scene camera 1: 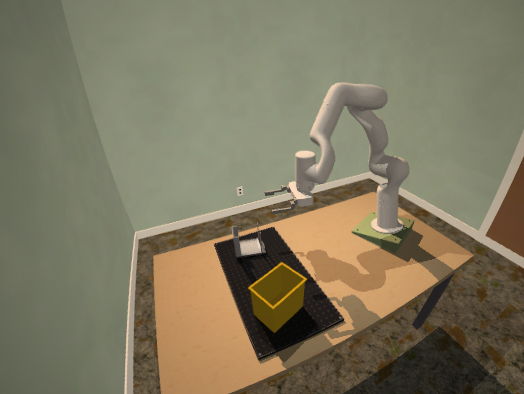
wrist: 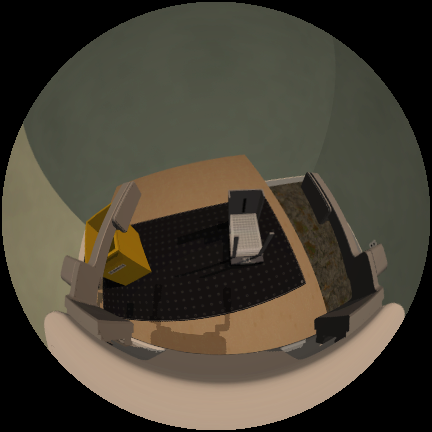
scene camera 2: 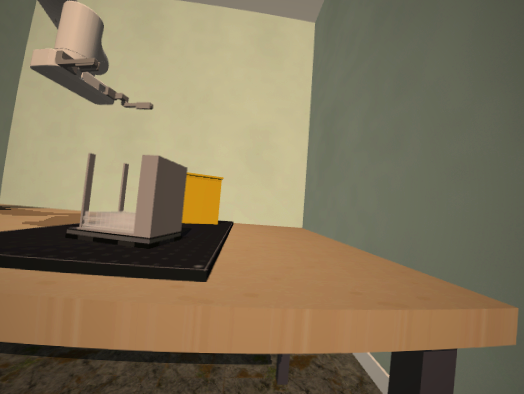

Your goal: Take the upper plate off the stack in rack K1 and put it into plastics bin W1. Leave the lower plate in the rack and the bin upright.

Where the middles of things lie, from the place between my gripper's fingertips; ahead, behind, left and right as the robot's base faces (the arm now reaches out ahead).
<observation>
My gripper is now 120 mm short of the yellow plastics bin W1 (scene camera 1: 277, 296), 310 mm to the right of it and 240 mm above it.
</observation>
